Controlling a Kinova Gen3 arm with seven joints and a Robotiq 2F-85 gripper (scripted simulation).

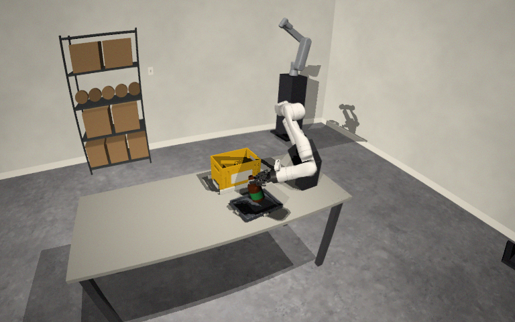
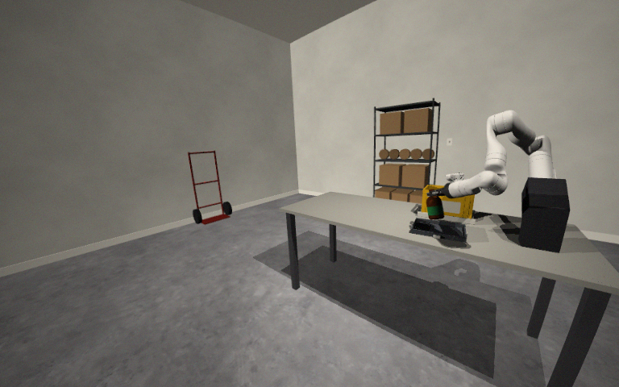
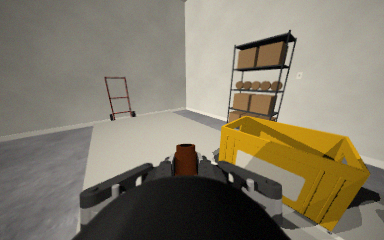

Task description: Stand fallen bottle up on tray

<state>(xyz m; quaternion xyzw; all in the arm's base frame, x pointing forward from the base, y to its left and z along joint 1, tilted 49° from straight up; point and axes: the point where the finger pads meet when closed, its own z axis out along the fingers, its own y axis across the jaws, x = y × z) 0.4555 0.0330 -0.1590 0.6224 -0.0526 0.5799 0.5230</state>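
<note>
My hand is 1 cm past the bottle, 1 cm to the right of it and 5 cm above it. The rest, counted from my hand: yellow crate (7 cm behind, 30 cm to the right, 12 cm below); then tray (4 cm behind, 1 cm to the right, 19 cm below).
</note>
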